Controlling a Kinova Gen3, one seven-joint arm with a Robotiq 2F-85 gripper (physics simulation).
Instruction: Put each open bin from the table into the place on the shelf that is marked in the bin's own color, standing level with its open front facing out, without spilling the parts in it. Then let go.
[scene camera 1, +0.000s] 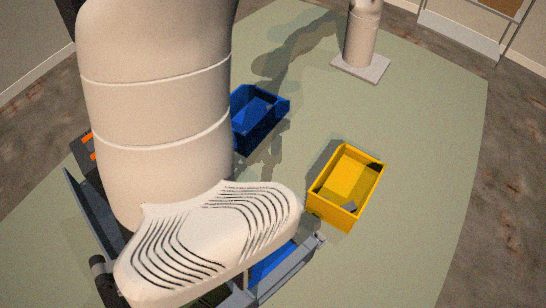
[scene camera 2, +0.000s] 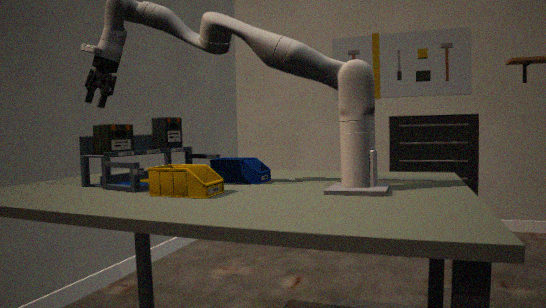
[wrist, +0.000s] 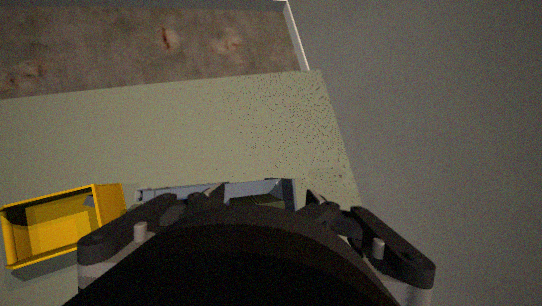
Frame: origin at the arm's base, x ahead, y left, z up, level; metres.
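Seen in the pictures: gripper, fingertip midpoint: (scene camera 1: 198, 303) (scene camera 2: 93, 105) (wrist: 265, 195); arm's base at its link origin: (scene camera 1: 356, 58) (scene camera 2: 358, 185).
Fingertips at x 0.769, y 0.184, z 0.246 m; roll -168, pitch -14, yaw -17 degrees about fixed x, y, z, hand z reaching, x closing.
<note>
Offsets run from my fingertips to a thing's top centre. "spot": to the spot under its first point. Level surfaces: height alone.
A yellow open bin @[spot: 0.377 m back, 0.011 m right, 0.255 m down] (scene camera 1: 345, 176) (scene camera 2: 170, 182) (wrist: 60, 231) stands upright on the table, with a grey part visible inside. A blue open bin @[spot: 0.390 m back, 0.268 m right, 0.255 m down] (scene camera 1: 254, 116) (scene camera 2: 239, 170) stands upright on the table, with small parts inside; the arm hides one side of it in scene camera 1. In scene camera 2 the low, labelled fronts of both bins face the robot's base. The grey shelf (scene camera 1: 288, 272) (scene camera 2: 85, 170) (wrist: 250, 188) has a blue marked place (scene camera 1: 271, 261) low down. My gripper (scene camera 2: 95, 104) (wrist: 265, 195) is open and empty, high above the shelf; the arm hides it in scene camera 1.
Two dark boxes with orange marks, one at the left (scene camera 2: 113, 138) and one at the right (scene camera 2: 166, 132), stand on the shelf's top level. The robot's base (scene camera 1: 359, 45) (scene camera 2: 355, 150) is fixed to the table @[0.258 m down] (scene camera 1: 425, 150) (scene camera 2: 350, 215). A wall rises beyond the shelf end of the table.
</note>
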